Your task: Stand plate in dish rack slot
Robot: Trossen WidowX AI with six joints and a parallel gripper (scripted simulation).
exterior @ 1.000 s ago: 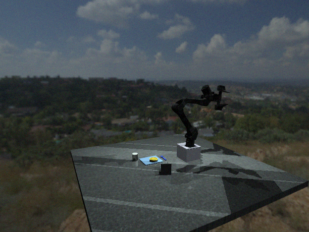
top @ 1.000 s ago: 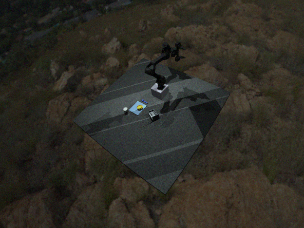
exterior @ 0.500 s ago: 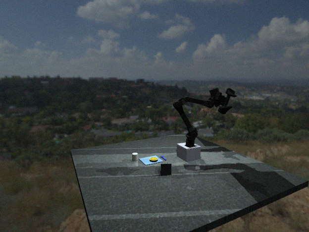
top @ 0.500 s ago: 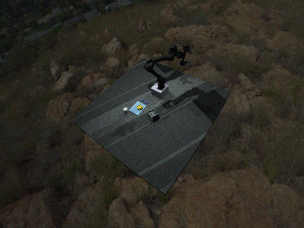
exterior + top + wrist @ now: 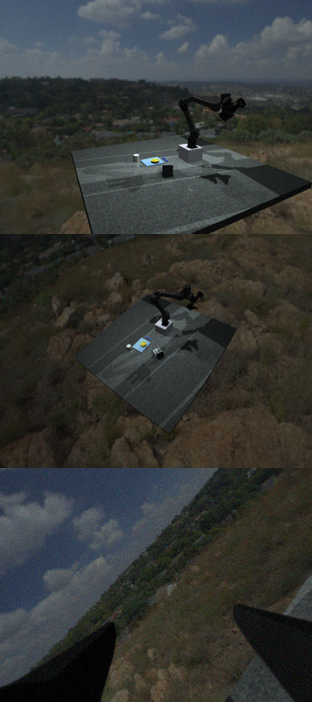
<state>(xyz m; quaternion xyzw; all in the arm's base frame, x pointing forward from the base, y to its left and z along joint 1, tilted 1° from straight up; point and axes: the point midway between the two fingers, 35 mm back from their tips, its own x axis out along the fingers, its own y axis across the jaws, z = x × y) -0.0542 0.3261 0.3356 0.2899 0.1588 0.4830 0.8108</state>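
Now: gripper tip 32 cm short of the yellow plate, 48 cm to the left of it and 42 cm above it. Round my gripper tip: blue spoon (22 cm ahead, 49 cm to the right, 43 cm below); white cup (42 cm ahead, 59 cm to the right, 41 cm below); dish rack (34 cm ahead, 29 cm to the right, 41 cm below).
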